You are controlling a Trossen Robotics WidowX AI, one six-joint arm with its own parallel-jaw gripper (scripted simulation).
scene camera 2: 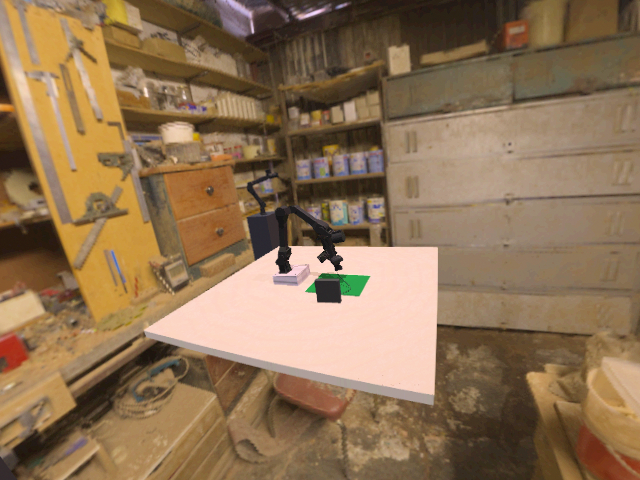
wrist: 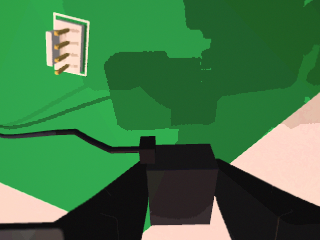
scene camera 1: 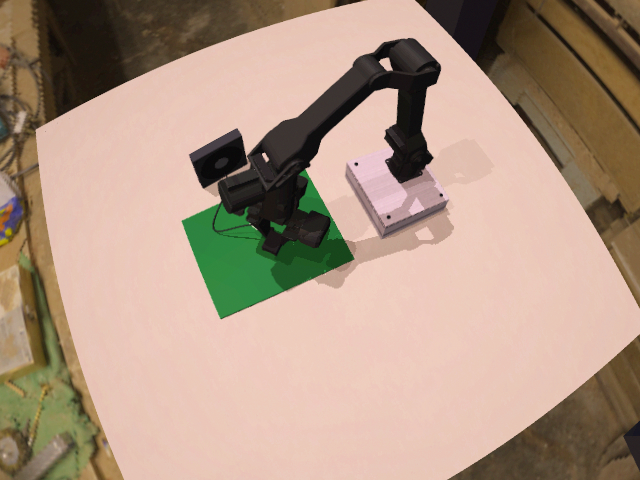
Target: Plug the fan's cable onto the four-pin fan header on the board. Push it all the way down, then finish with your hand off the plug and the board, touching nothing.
Observation:
I see my gripper [scene camera 1: 275, 240], a dark plug [wrist: 181, 178] and a black fan [scene camera 1: 226, 154].
My gripper also shows in the wrist view [wrist: 179, 167].

